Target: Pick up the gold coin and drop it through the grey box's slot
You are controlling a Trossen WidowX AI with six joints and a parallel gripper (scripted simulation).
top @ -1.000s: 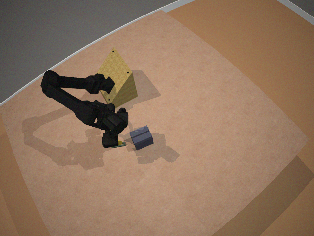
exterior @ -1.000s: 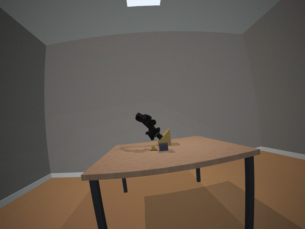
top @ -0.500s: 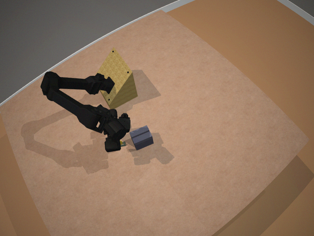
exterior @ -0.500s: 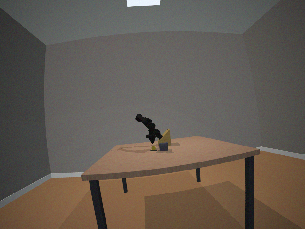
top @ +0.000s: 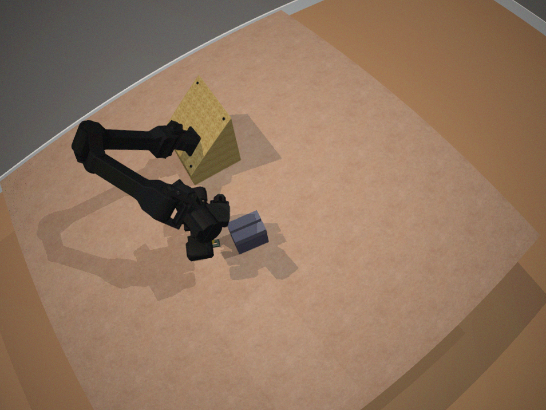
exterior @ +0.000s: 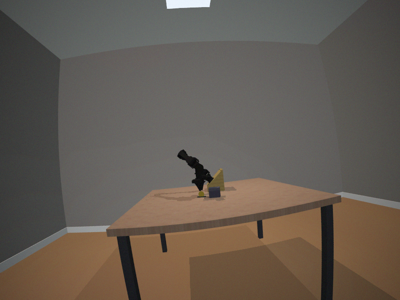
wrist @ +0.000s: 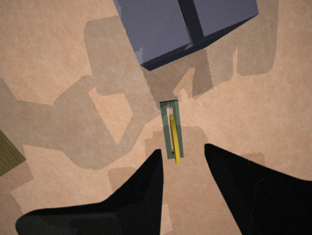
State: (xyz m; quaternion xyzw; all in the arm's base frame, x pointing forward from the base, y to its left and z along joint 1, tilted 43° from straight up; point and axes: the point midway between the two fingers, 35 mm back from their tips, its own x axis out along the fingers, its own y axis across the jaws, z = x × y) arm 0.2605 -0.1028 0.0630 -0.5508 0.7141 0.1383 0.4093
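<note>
The gold coin is 3 cm below my gripper tip.
</note>
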